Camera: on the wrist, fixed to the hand. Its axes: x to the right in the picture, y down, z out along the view.
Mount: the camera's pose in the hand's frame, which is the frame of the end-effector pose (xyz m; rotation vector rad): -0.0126 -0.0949 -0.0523 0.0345 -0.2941 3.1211
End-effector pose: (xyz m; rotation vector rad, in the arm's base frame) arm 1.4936 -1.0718 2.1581 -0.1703 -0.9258 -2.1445
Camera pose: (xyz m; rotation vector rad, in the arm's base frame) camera 1.4442 -1.0580 2.0618 -0.9360 0.0422 0.8450
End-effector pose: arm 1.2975 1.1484 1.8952 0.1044 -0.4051 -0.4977
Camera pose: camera 1.2664 1.0714 1.8244 -0.5798 -0.3948 2.5898
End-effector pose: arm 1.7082 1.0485 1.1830 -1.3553 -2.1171 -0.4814
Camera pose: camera 1.6404 0.9696 1.2158 -2.3615 1.3904 1.0025
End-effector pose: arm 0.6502 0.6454 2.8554 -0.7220 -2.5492 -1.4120
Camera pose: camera 0.6109 0.5556 2.8076 -2.2546 0.5702 0.2531
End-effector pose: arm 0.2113 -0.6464 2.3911 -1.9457 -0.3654 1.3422
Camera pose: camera 0.2687 -0.6095 2.4762 0.2177 -1.7343 -1.0504
